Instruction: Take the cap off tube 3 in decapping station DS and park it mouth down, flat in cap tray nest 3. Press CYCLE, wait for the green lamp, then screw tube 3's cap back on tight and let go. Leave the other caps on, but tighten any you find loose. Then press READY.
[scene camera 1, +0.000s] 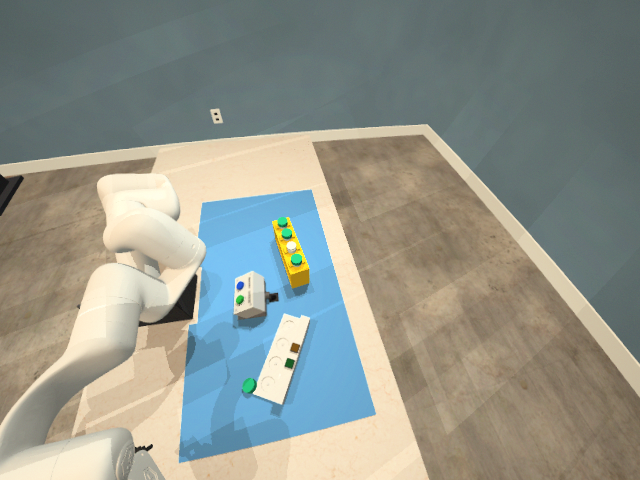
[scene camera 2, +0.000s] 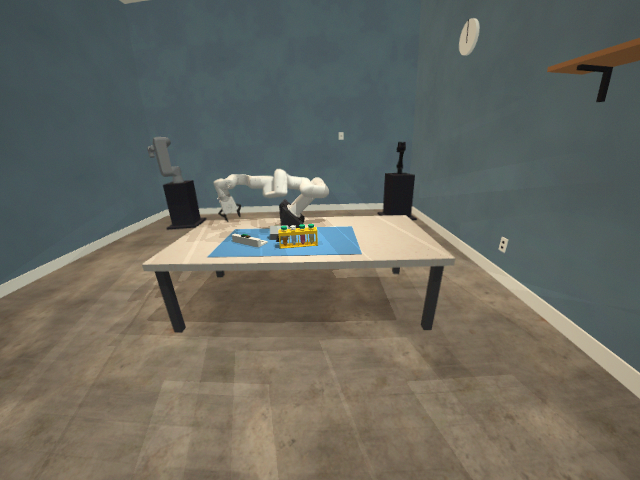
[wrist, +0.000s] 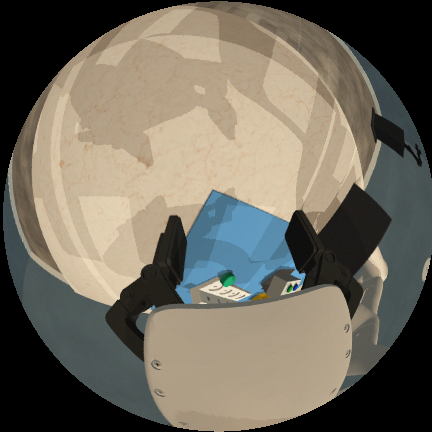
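Seen in the pictures: gripper, fingertip midpoint: (scene camera 1: 158, 470) (scene camera 2: 233, 219) (wrist: 238, 225); arm's base, origin of the base link: (scene camera 2: 293, 211) (wrist: 358, 235).
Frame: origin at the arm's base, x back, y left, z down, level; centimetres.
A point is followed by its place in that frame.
Observation:
A yellow rack (scene camera 1: 299, 277) {x -43.8, y -9.4, z 3.4 cm} (scene camera 2: 298, 245) {x -45.4, y 1.4, z 9.0 cm} holds upright tubes; three have green caps and one has a white top (scene camera 1: 291, 246) {x -43.8, y -1.5, z -2.5 cm}. A white cap tray (scene camera 1: 284, 377) {x -32.2, y -34.4, z 4.9 cm} (scene camera 2: 253, 241) {x -41.0, y -24.8, z 6.1 cm} has round nests that look empty. A loose green cap (scene camera 1: 249, 385) {x -23.2, y -33.0, z 7.3 cm} (wrist: 228, 279) {x -22.2, y -33.3, z 7.6 cm} lies at the tray's corner, outside the nests. A pale box (scene camera 1: 258, 294) {x -30.8, y -11.2, z 3.1 cm} (wrist: 275, 284) {x -26.5, y -15.0, z 6.0 cm} carries a blue button (scene camera 1: 240, 285) {x -26.3, y -7.1, z 2.3 cm} and a green button (scene camera 1: 239, 299) {x -25.4, y -11.4, z 2.3 cm}. My gripper (scene camera 2: 232, 215) {x -3.5, y -43.5, z 2.0 cm} (wrist: 238, 225) {x -3.5, y -43.5, z 2.0 cm} is open and empty, high at the left in scene camera 2. Cap tightness cannot be told.
A brown square (scene camera 1: 295, 347) {x -36.9, y -28.6, z 4.0 cm} and a dark green square (scene camera 1: 289, 363) {x -34.3, y -31.8, z 4.0 cm} sit on the tray. A small dark block (scene camera 1: 272, 297) {x -34.3, y -10.5, z 9.3 cm} is beside the pale box. Everything stands on a blue mat (scene camera 1: 336, 372) {x -45.6, y -37.2, z 9.4 cm} on the pale table (scene camera 2: 403, 242) {x -51.0, y 63.6, z 9.7 cm}. Two other arms stand on black pedestals behind.

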